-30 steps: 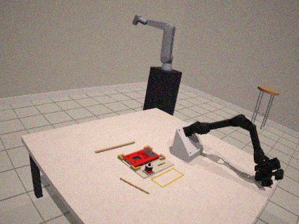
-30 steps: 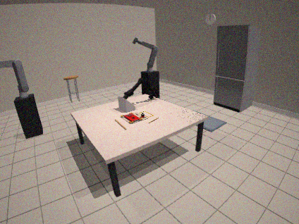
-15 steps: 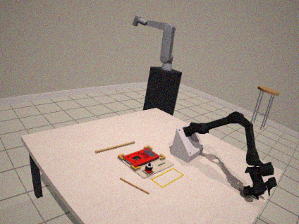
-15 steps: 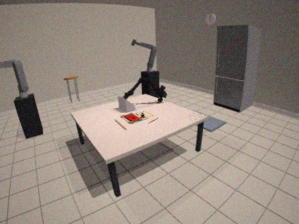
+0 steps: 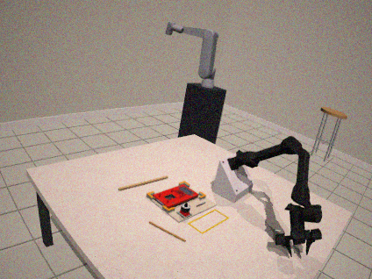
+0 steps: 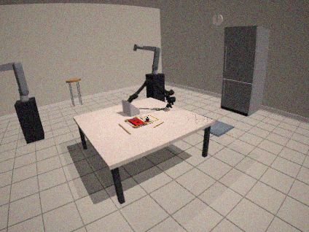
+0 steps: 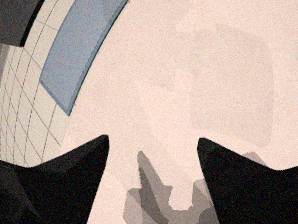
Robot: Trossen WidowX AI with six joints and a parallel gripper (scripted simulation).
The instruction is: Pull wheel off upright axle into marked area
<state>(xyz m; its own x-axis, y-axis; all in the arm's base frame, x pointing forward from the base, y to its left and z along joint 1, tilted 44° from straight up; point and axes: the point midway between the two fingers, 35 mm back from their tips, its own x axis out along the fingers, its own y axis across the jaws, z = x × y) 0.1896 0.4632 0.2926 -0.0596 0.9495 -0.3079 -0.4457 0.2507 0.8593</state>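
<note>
The hub is 510 mm to the right of my gripper tip, 160 mm ahead of it and 10 mm above it.
</note>
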